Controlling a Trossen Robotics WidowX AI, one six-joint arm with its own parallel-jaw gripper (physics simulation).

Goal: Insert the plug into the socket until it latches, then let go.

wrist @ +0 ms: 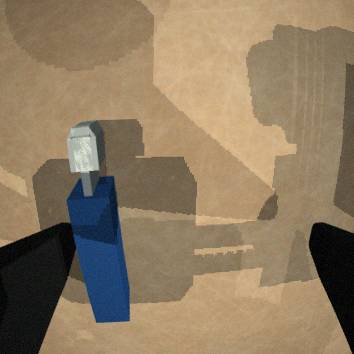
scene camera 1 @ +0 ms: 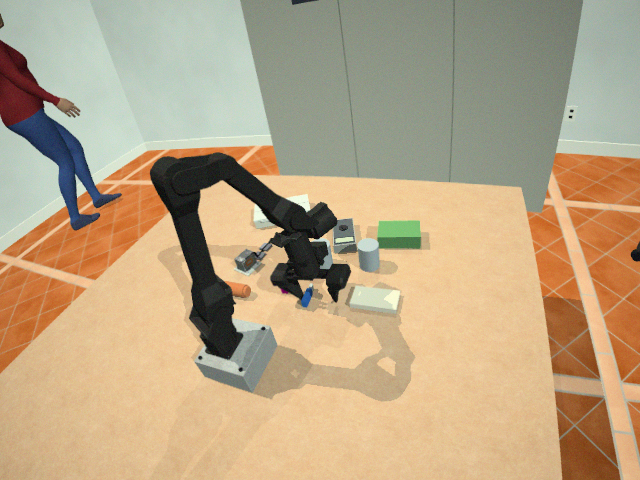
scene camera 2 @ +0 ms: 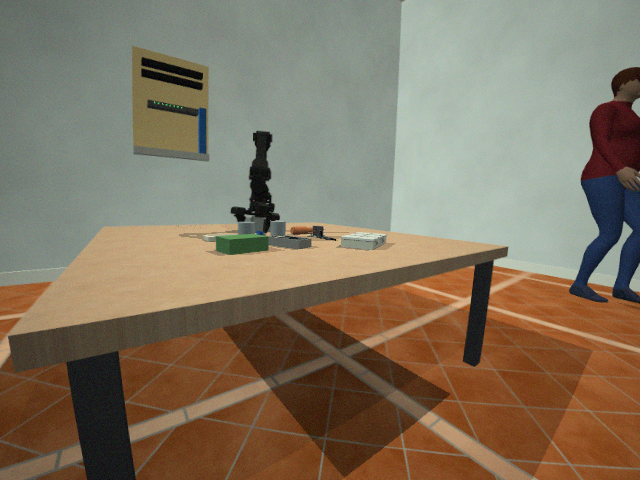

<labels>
a blue plug (wrist: 92, 206): on the table
</labels>
